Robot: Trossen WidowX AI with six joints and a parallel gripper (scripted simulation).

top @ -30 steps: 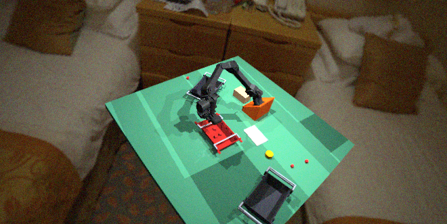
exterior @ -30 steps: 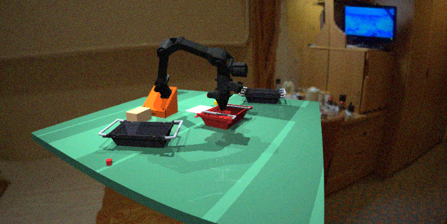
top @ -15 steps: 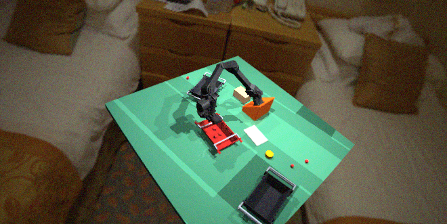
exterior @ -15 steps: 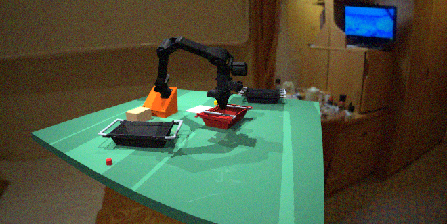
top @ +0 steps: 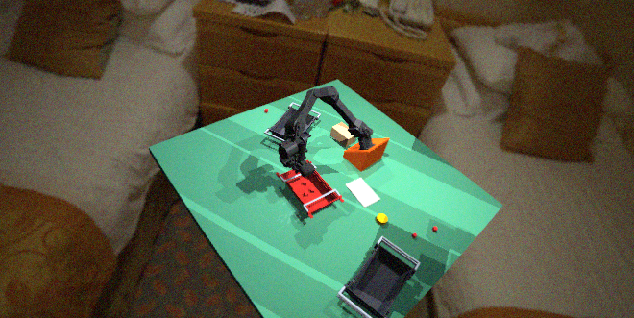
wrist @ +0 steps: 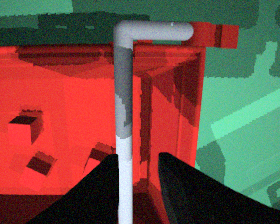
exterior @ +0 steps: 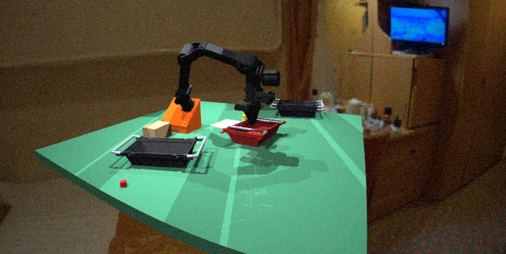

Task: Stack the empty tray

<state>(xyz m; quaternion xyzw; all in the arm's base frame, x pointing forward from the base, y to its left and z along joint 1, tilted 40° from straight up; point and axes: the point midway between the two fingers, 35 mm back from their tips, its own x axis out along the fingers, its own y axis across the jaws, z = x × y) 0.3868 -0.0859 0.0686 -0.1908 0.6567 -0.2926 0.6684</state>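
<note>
My gripper tip is 280 mm to the left of the black tray, 250 mm past it and 40 mm above it. Also, from my gripper tip: tan block 450 mm behind, 80 mm to the right, 60 mm below; yellow disc 400 mm to the left, 180 mm behind, 80 mm below; white card 240 mm to the left, 240 mm behind, 90 mm below.
</note>
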